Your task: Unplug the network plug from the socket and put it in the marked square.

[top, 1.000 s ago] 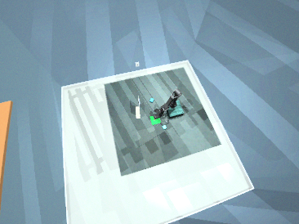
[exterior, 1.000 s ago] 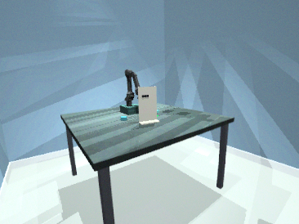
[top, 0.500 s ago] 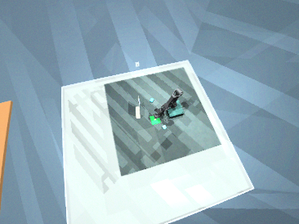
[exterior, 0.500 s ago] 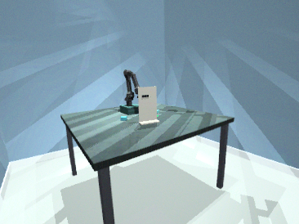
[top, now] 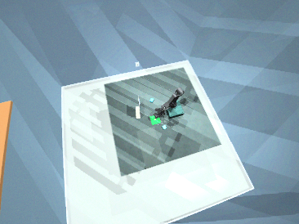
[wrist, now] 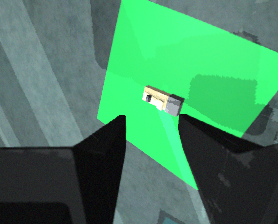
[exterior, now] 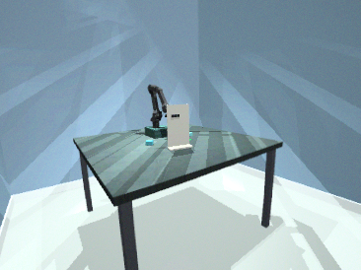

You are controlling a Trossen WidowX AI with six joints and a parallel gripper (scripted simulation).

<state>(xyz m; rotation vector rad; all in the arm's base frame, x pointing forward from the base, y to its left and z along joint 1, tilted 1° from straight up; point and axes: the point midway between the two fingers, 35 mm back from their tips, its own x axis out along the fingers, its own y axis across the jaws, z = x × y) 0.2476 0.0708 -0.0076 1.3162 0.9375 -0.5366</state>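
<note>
The pale yellow network plug is 30 mm below my gripper tip and 10 mm ahead of it. From my gripper tip the other things lie so: upright panel 180 mm to the right, 180 mm ahead, 100 mm above; then green marked square 40 mm below, 10 mm ahead.
</note>
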